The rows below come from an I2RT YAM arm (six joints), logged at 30 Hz.
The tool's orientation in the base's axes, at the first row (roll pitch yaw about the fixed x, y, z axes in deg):
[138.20, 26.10, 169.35]
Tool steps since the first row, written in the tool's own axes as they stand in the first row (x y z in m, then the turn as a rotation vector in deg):
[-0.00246, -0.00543, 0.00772, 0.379, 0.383, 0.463]
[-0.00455, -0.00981, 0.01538, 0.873, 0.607, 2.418]
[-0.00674, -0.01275, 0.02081, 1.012, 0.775, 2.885]
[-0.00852, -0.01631, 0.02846, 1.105, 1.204, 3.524]
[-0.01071, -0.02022, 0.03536, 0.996, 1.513, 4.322]
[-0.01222, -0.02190, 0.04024, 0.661, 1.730, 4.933]
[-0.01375, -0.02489, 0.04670, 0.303, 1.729, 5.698]
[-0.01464, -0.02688, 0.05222, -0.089, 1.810, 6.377]
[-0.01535, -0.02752, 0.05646, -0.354, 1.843, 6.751]
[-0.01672, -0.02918, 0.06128, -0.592, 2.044, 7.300]
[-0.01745, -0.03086, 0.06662, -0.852, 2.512, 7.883]
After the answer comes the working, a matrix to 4 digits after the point.
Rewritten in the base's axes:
[0.00643, -0.00009, -0.00734, -0.186, 0.639, -0.247]
[0.01234, 0.00067, -0.01417, 0.215, 2.060, -1.639]
[0.01714, 0.00122, -0.01860, 0.276, 2.493, -1.913]
[0.02265, 0.00267, -0.02507, 0.414, 3.226, -2.125]
[0.02825, 0.00333, -0.03106, 0.819, 3.925, -2.426]
[0.03201, 0.00466, -0.03467, 1.354, 4.403, -2.558]
[0.03668, 0.00589, -0.04011, 2.011, 4.798, -2.913]
[0.04023, 0.00746, -0.04461, 2.647, 5.200, -3.147]
[0.04284, 0.00936, -0.04752, 3.043, 5.404, -3.261]
[0.04645, 0.01069, -0.05113, 3.467, 5.849, -3.403]
[0.04972, 0.01242, -0.05539, 3.886, 6.521, -3.399]

The tool's axes in the first row as the columns of a matrix, in the base's axes (rounded; the answer above uses it unrounded):
[-0.8826, -0.1504, 0.4455]
[0.1660, 0.7868, 0.5944]
[-0.4399, 0.5986, -0.6695]

